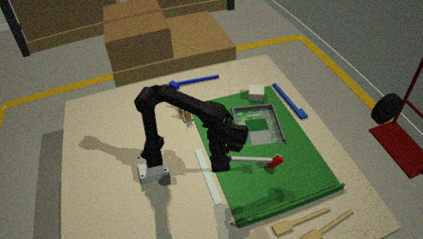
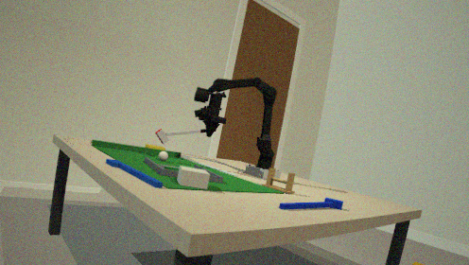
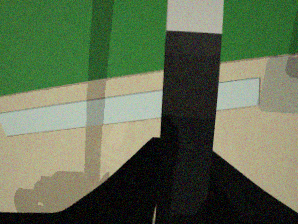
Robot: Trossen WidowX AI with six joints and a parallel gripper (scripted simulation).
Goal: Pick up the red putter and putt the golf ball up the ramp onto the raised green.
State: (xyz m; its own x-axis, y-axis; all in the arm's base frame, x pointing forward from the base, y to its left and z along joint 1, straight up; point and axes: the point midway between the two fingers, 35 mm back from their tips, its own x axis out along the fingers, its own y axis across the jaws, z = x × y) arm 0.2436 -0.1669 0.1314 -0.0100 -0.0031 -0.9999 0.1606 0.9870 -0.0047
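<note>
The pale strip is 3 cm behind my gripper tip, 6 cm to the left of it and 14 cm below it. Also, from my gripper tip: white golf ball 23 cm ahead, 2 cm to the left, 12 cm below; then red putter 12 cm ahead, 1 cm to the right; then green mat 24 cm ahead, 16 cm to the left, 14 cm below.
</note>
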